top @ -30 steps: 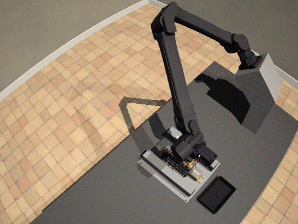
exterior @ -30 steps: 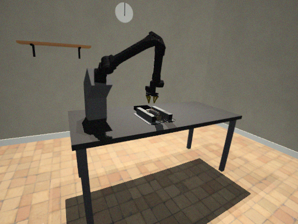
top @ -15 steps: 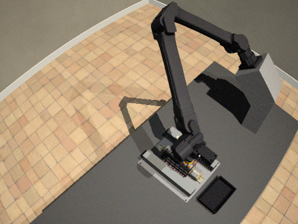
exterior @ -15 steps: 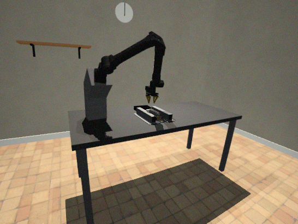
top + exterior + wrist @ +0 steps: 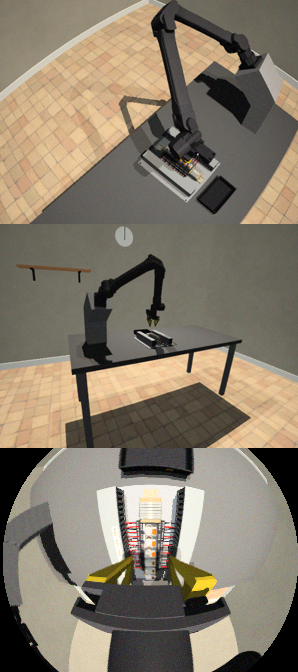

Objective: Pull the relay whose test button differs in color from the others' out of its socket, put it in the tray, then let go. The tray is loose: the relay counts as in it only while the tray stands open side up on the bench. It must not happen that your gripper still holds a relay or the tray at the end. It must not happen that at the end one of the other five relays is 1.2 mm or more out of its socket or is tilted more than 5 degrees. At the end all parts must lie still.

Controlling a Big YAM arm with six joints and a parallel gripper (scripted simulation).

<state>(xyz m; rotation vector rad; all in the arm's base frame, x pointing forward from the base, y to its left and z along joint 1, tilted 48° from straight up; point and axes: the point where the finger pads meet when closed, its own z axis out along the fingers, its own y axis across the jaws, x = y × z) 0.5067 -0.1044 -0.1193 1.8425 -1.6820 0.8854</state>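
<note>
My gripper is now 110 mm to the left of the relay and 90 mm above it. Also, from my hand: black tray 220 mm to the left, 120 mm below, 10 mm ahead.
</note>
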